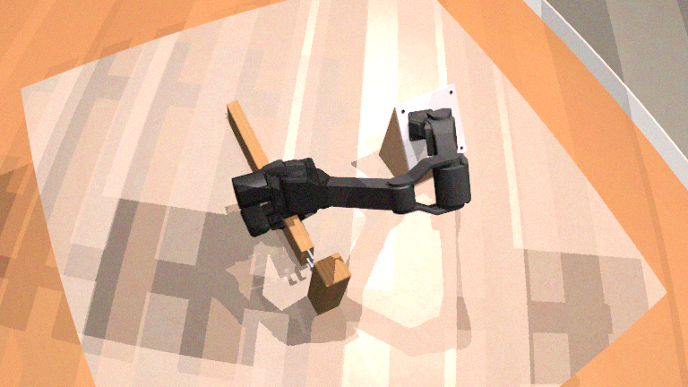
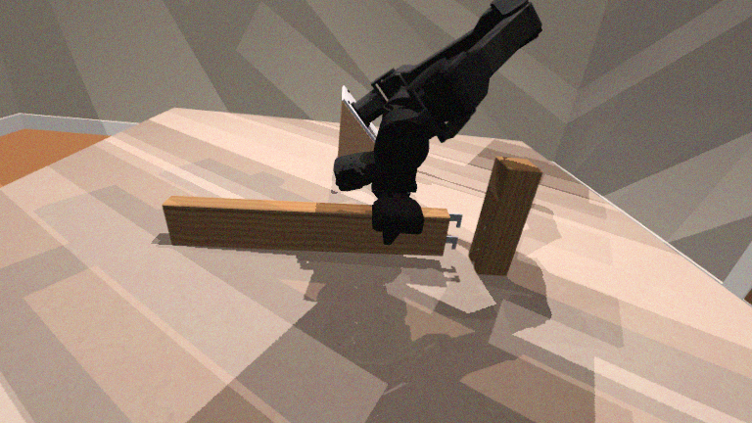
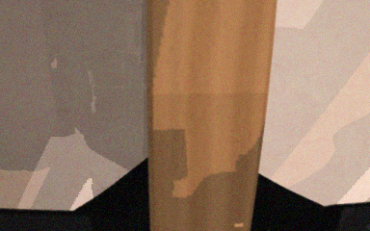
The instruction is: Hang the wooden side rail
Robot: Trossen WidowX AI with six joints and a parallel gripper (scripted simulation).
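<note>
Right now the headboard post is 1 cm behind my gripper tip, 17 cm to the left of it and 5 cm above it.
</note>
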